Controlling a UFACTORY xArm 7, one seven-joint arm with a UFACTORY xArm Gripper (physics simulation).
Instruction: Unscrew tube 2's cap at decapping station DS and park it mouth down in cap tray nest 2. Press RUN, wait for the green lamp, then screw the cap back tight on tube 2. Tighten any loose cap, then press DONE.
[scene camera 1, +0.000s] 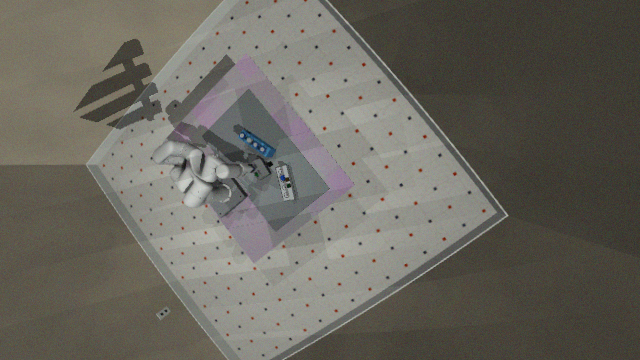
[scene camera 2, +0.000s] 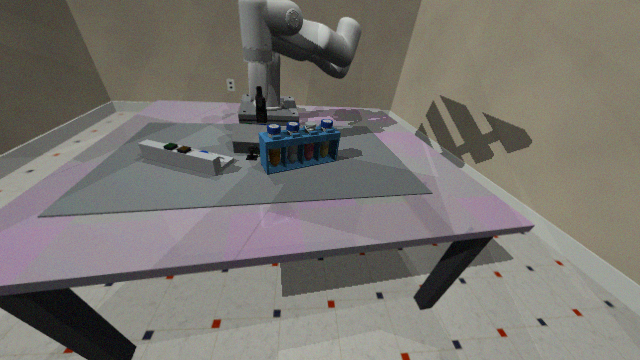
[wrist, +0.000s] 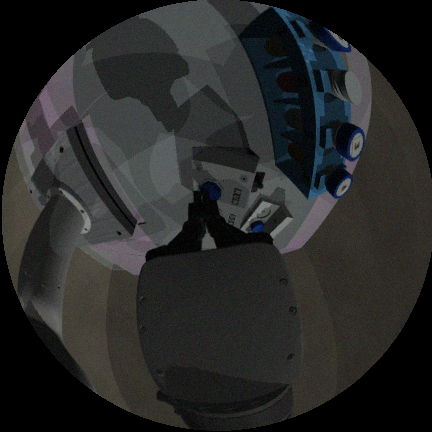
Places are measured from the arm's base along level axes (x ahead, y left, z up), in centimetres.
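Pixels of known places: gripper, fingertip midpoint: (scene camera 1: 251, 170) (scene camera 2: 262, 122) (wrist: 202, 199); arm's base, origin of the base link: (scene camera 1: 223, 192) (scene camera 2: 268, 105) (wrist: 67, 209).
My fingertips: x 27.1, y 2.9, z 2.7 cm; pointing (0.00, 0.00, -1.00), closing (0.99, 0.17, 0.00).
Note:
Ahead of a thing's pixels: the offset from my fingertips to its top centre. "*": to the spot under its first point. Level surfaces: height alone.
The gripper (wrist: 201, 195) (scene camera 2: 261, 120) is shut and empty, with its tips over the blue button @(* dx +1.1, dy +1.0, dz -0.2 cm) (wrist: 212, 190) on the grey box @(dx +3.4, dy -1.7, dz +1.0 cm) (wrist: 225, 172) (scene camera 2: 244, 146); whether they touch is unclear. RUN is lettered beside the button. The blue rack @(dx +10.8, dy +13.1, dz +2.9 cm) (wrist: 311, 115) (scene camera 2: 300, 136) (scene camera 1: 265, 150) holds upright tubes. Tube 2 (wrist: 350, 87) (scene camera 2: 311, 128) shows a bare pale threaded neck. Cap 3 @(dx +12.0, dy +10.8, dz +4.9 cm) (wrist: 352, 143) and cap 4 @(dx +14.4, dy +6.2, dz +4.7 cm) (wrist: 341, 184) are blue and on their tubes, as is another cap (wrist: 337, 39). A blue cap @(dx +14.2, dy -13.7, dz -4.9 cm) (wrist: 257, 226) (scene camera 1: 283, 178) sits in the white tray @(dx +13.8, dy -17.4, dz -2.1 cm) (wrist: 281, 227) (scene camera 2: 200, 161) (scene camera 1: 286, 195).
Green @(dx +16.0, dy -20.1, dz -2.1 cm) (scene camera 2: 170, 146) and brown @(* dx +17.5, dy -15.8, dz -2.2 cm) (scene camera 2: 184, 149) pieces are on the tray. A green spot @(* dx +2.0, dy -4.3, dz -0.2 cm) (scene camera 1: 257, 174) shows on the grey box. A small black fitting @(* dx +10.1, dy -0.9, dz -6.2 cm) (wrist: 258, 180) (scene camera 2: 252, 153) is beside the box. The arm base (scene camera 2: 268, 116) stands behind it. All stand on a grey mat @(dz -7.4 cm) (scene camera 2: 350, 185).

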